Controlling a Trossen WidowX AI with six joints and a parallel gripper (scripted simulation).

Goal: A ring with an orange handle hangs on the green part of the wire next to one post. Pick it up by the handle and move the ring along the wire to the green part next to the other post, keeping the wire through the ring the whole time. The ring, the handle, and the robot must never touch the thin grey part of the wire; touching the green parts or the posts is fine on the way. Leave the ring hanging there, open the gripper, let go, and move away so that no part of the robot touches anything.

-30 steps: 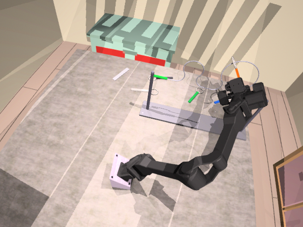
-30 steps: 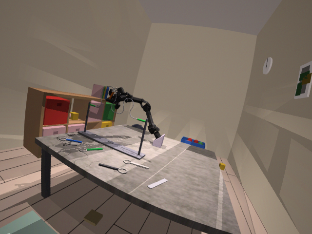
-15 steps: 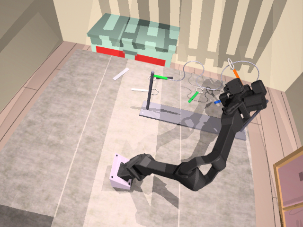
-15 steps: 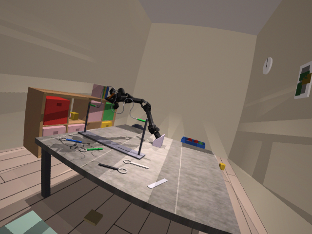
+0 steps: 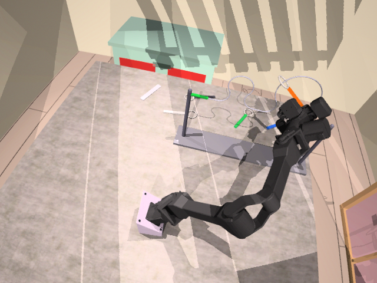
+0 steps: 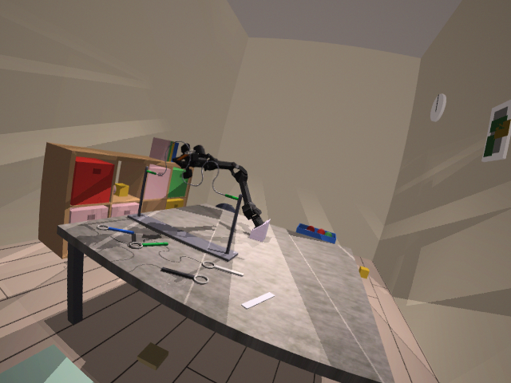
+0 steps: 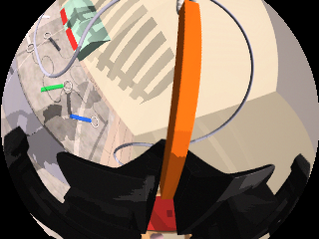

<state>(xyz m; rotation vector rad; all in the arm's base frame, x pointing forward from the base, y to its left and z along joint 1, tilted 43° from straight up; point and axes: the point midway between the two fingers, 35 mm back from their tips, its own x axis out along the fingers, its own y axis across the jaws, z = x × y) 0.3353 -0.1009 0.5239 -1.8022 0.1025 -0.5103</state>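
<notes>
The ring with orange handle is 80 mm to the left of my gripper tip and 40 mm above it. Round my gripper tip: flat white strip (290 mm ahead, 660 mm to the left, 360 mm below).
</notes>
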